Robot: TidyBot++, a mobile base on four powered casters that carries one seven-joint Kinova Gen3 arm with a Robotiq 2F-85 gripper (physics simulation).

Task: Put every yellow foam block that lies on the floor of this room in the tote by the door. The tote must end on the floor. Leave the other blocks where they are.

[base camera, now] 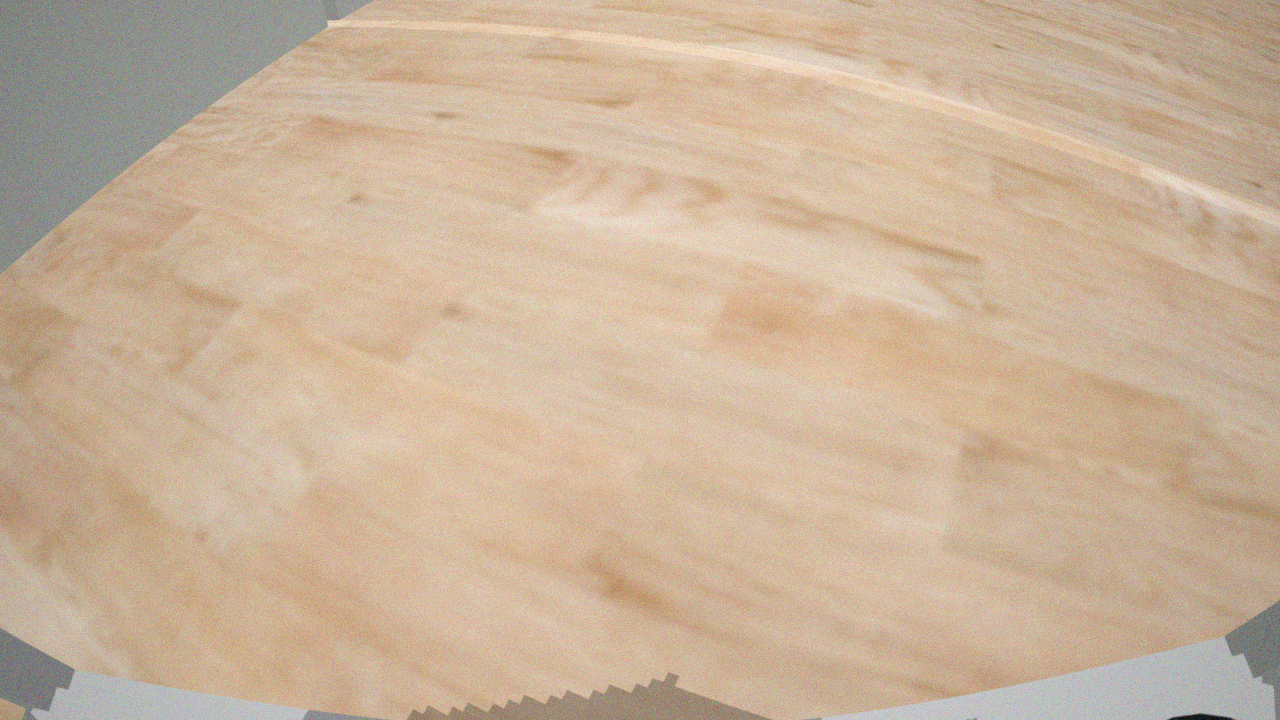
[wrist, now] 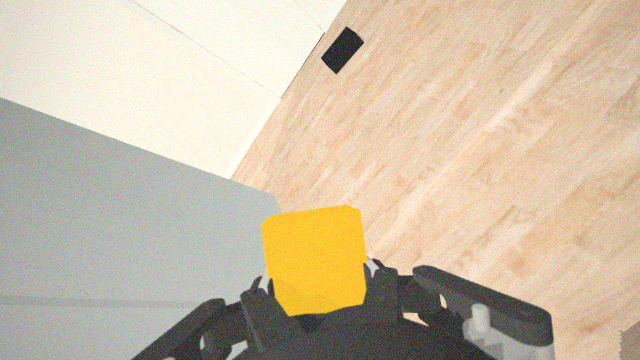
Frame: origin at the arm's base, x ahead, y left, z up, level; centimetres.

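Seen in the pictures: gripper, fingertip midpoint: point(wrist: 318, 274).
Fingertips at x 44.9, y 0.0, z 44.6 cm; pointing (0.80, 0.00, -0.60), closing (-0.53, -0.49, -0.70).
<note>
Offsets run from my fingertips to a thing's top centre. Level surfaces: height alone.
My gripper point(wrist: 318, 274) is shut on a yellow foam block @[dx -0.2, dy +0.1, dz +5.3 cm] point(wrist: 315, 250) at the bottom middle of the wrist view. The block sits between the two dark fingers, clear of the floor. The tote by the door does not show clearly in either view. The gripper does not show in the base camera view.
A black rectangular object @[dx +133.0, dy -117.2, dz -74.2 cm] point(wrist: 342, 50) is on the wooden floor @[dz -84.2 cm] point(wrist: 450, 100) point(base camera: 626, 385) near a cream wall point(wrist: 125, 90). A grey wall point(wrist: 100, 225) point(base camera: 116, 89) ends at a corner or edge left of the block. A pale strip point(base camera: 805, 73) crosses the floor.
</note>
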